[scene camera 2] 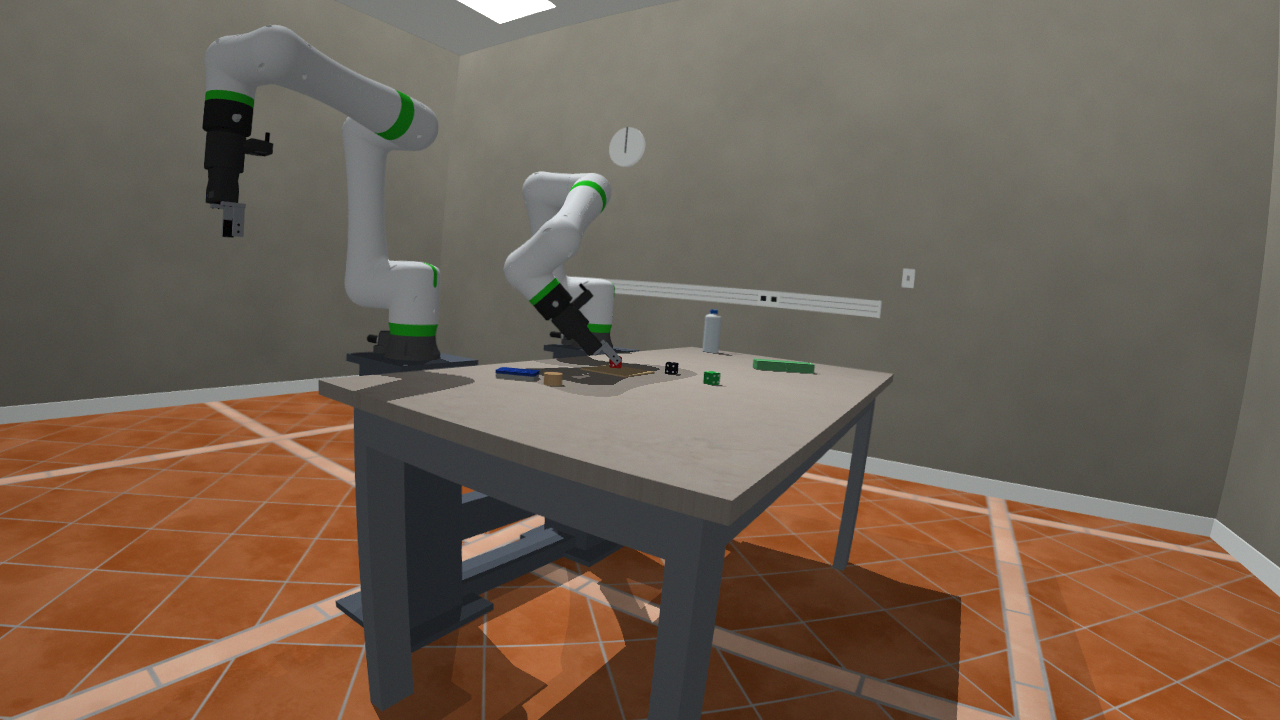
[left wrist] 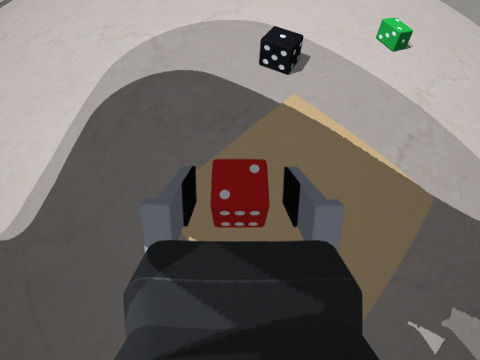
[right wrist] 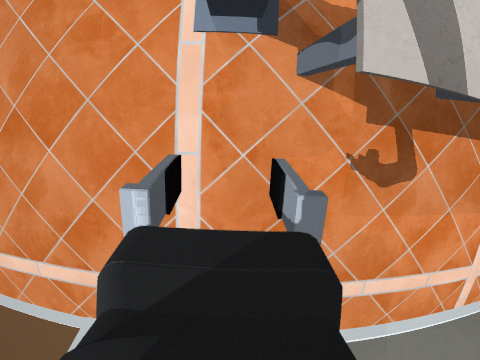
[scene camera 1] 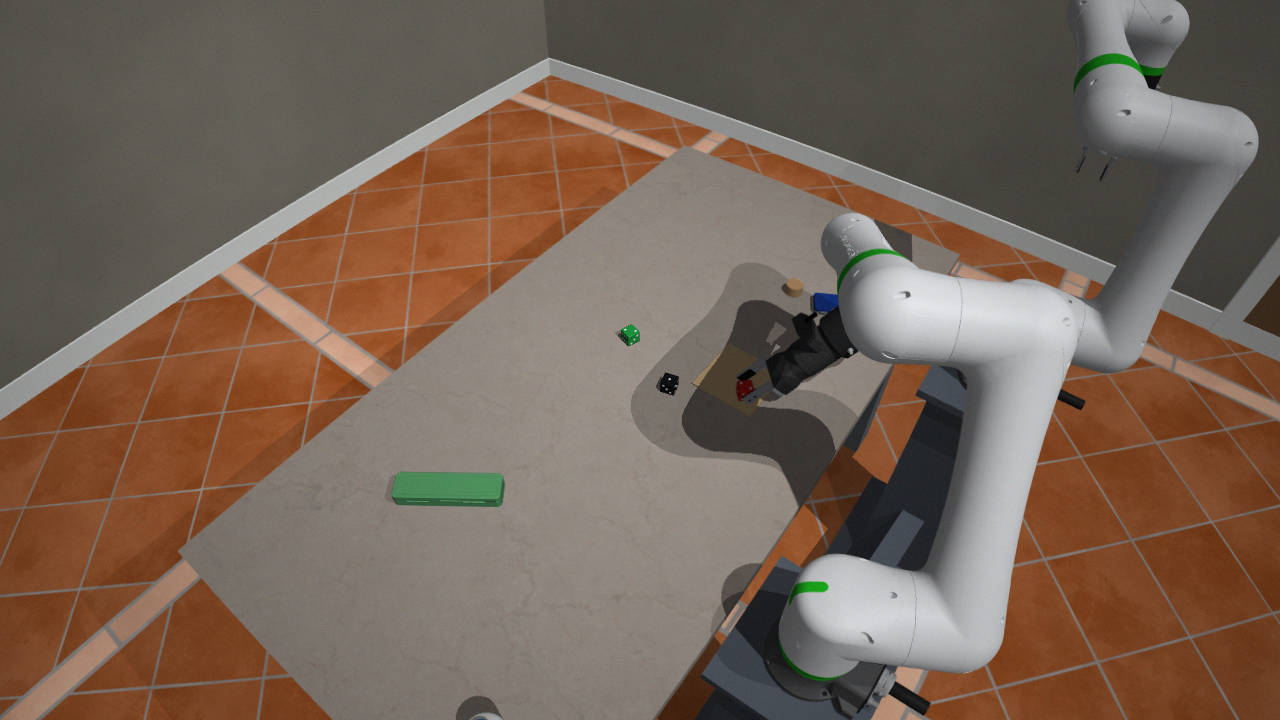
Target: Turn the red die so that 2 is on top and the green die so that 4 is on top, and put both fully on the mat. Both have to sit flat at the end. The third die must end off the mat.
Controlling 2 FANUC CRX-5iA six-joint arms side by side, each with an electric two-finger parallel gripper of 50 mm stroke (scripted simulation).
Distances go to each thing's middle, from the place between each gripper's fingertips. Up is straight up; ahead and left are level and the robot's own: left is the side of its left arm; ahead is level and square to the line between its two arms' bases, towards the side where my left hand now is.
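From my left hand (scene camera 1: 742, 389): red die (left wrist: 239, 192) 1 cm below, 1 cm to the left; black die (left wrist: 280, 49) 2 cm below, 9 cm to the left, 13 cm ahead; tan mat (scene camera 1: 719, 379) 3 cm below, 3 cm to the right, 4 cm ahead; green box (scene camera 1: 410, 488) 2 cm below, 28 cm ahead, 54 cm to the left. By its middle, the red die is nearer to my left hand than to my right hand. By its middle, the tan mat is nearer to my left hand than to my right hand.
My right hand (scene camera 2: 232, 236) is 29 cm above the tan mat, 39 cm short of it and 83 cm to the right of it. From my right hand: black die 27 cm below, 48 cm ahead, 94 cm to the left; red die 27 cm below, 35 cm ahead, 86 cm to the left.
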